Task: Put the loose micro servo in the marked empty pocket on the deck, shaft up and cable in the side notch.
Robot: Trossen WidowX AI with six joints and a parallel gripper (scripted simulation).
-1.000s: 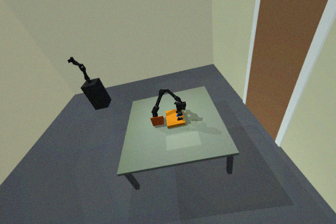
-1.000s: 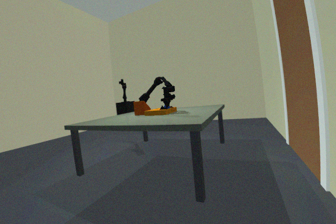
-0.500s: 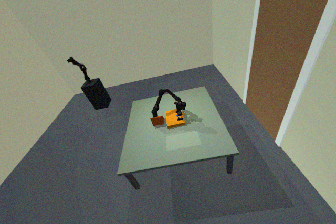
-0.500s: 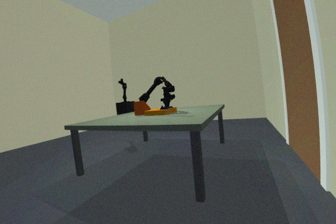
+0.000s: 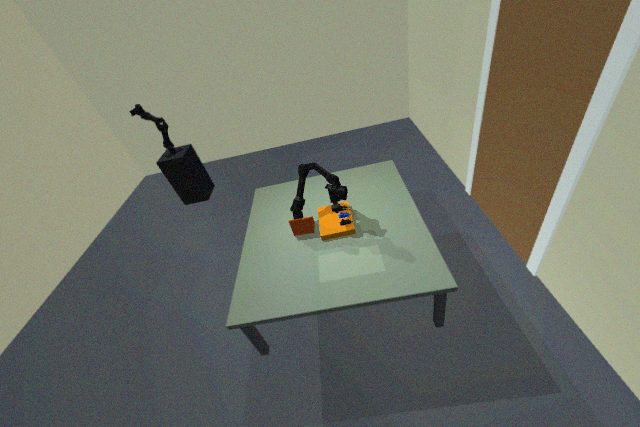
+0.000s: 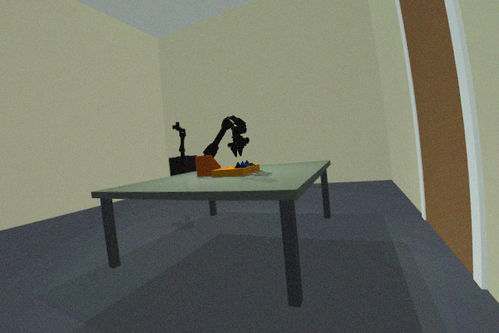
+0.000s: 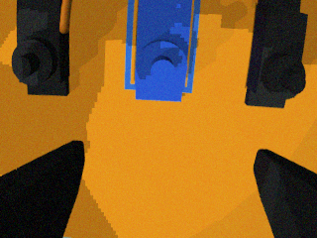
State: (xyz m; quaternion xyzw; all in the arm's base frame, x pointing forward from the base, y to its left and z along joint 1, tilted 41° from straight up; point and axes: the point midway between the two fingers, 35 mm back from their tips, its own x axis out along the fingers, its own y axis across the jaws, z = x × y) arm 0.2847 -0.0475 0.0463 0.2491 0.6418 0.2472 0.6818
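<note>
Now: the orange deck 100 mm below my gripper tip and 70 mm behind it.
</note>
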